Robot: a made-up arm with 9 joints. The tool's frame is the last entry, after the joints. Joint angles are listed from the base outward.
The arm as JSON. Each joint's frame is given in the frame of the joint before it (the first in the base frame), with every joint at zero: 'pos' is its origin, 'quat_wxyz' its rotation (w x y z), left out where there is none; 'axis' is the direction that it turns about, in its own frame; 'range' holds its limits. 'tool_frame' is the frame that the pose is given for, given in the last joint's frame.
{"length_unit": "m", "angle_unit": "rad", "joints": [
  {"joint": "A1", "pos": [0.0, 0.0, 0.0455], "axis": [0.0, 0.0, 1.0], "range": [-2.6, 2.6]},
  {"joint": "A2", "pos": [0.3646, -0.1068, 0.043], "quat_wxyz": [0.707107, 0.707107, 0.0, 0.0], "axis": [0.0, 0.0, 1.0], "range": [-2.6, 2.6]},
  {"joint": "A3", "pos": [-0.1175, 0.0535, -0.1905], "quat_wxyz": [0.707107, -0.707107, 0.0, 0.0], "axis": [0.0, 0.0, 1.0], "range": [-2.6, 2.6]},
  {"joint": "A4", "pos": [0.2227, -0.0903, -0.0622], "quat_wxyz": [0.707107, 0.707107, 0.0, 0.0], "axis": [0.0, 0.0, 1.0], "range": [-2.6, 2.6]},
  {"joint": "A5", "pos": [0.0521, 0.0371, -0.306], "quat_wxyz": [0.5, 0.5, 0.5, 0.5], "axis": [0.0, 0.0, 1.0], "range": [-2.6, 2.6]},
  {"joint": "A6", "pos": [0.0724, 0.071, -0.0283], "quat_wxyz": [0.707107, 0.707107, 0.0, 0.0], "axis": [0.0, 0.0, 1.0], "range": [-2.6, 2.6]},
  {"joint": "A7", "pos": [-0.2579, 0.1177, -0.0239], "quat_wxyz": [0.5, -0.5, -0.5, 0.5], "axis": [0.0, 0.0, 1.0], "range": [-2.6, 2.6]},
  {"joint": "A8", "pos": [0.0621, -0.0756, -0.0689], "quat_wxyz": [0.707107, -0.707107, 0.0, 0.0], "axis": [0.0, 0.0, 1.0], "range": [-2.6, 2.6]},
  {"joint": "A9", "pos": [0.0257, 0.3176, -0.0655], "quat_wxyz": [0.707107, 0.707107, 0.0, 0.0], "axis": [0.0, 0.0, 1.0], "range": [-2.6, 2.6]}
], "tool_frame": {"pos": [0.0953, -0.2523, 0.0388], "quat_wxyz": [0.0, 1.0, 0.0, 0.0]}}
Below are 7 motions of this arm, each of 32 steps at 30 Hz.
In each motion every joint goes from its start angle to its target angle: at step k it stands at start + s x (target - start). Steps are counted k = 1, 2, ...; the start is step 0. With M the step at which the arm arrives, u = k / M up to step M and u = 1 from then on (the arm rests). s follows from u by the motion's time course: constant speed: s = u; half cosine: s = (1 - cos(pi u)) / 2; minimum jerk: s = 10 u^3 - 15 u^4 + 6 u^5.
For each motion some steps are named. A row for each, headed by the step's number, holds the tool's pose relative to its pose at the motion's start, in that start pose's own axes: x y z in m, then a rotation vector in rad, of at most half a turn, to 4 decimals.
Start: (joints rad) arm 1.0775 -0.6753 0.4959 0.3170 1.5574 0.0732 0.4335 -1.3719 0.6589
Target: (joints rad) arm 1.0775 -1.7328 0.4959 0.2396 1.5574 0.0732 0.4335 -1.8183 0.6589
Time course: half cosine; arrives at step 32
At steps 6, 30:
6: 0.0213 -0.0174 0.0101 0.0421 0.0911 0.0317
30: 0.2045 -0.1331 -0.0144 0.4429 0.9942 0.5830

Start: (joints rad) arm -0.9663 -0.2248 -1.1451 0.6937 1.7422 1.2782 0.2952 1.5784 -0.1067
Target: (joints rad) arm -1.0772 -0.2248 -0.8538 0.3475 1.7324 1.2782 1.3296 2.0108 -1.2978
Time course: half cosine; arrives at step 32
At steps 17, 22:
17: -0.1682 0.1026 -0.2575 -0.5700 0.1850 0.5463
22: -0.2598 0.0815 -0.3369 -0.7540 0.4106 0.8158

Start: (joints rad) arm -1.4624 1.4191 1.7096 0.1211 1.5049 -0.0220 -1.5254 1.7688 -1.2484
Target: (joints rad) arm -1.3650 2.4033 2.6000 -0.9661 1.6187 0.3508 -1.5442 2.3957 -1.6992
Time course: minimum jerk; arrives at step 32
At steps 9, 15, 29, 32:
9: 0.1162 0.0194 0.0298 -0.0210 0.1973 -0.0817
15: 0.3376 0.0120 0.0408 -0.0057 0.7164 -0.0883
29: 0.5021 -0.0194 0.0340 0.3112 1.6655 0.5540
32: 0.5027 -0.0200 0.0353 0.3180 1.6753 0.5676

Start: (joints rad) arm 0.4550 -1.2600 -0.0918 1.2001 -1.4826 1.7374 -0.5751 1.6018 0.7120
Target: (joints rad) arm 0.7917 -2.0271 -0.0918 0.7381 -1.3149 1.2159 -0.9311 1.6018 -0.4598
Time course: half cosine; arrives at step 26
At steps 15, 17, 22, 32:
15: -0.2838 -0.2485 0.1157 0.1627 0.2326 1.5846
17: -0.2811 -0.3123 0.1401 0.2035 0.3104 1.8527
22: -0.2295 -0.4038 0.1837 0.3050 0.5012 2.3200
32: -0.2073 -0.4194 0.1942 0.3406 0.5652 2.4372

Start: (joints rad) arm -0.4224 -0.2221 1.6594 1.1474 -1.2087 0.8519 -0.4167 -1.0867 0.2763
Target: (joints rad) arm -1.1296 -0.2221 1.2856 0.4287 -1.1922 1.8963 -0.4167 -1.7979 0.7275
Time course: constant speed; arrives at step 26
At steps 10, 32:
10: 0.2642 -0.0857 -0.3877 -0.1347 1.0240 -0.2229
32: -0.1955 -0.0905 -0.6885 -0.3675 2.6302 0.2336

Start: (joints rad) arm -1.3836 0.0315 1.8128 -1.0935 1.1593 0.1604 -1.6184 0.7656 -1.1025
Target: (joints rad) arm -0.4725 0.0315 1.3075 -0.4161 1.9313 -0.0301 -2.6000 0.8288 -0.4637
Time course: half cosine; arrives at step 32
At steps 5, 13, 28, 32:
5: -0.0328 0.0010 0.0027 0.0101 -0.0616 0.0496
13: -0.2183 -0.0273 -0.0118 0.1034 -0.3837 0.2825
28: -0.5768 -0.2004 -0.2598 0.4098 -1.0431 0.6975
32: -0.5925 -0.2115 -0.2855 0.4288 -1.0819 0.7220

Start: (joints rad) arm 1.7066 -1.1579 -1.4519 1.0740 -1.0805 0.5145 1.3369 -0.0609 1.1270
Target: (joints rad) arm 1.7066 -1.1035 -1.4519 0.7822 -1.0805 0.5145 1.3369 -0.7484 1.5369
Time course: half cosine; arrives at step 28
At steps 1, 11, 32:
1: 0.0001 0.0005 -0.0007 -0.0021 0.0003 -0.0007
11: 0.0090 0.0415 -0.0790 -0.2275 0.0083 -0.0772
32: 0.0244 0.0656 -0.2462 -0.6851 -0.1041 -0.2654

